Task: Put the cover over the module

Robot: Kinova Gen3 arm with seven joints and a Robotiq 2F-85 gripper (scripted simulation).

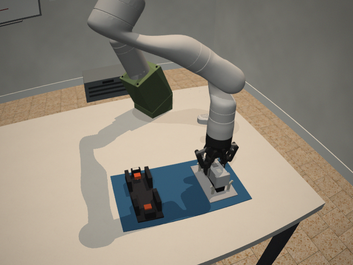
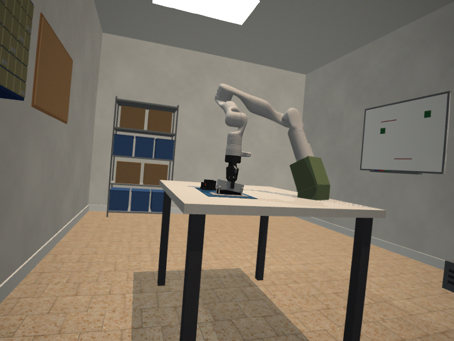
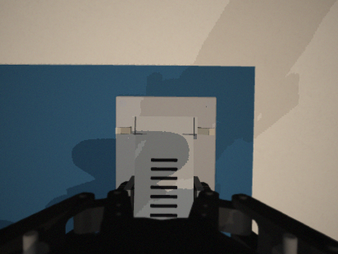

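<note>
The grey cover lies right at my hand.
</note>
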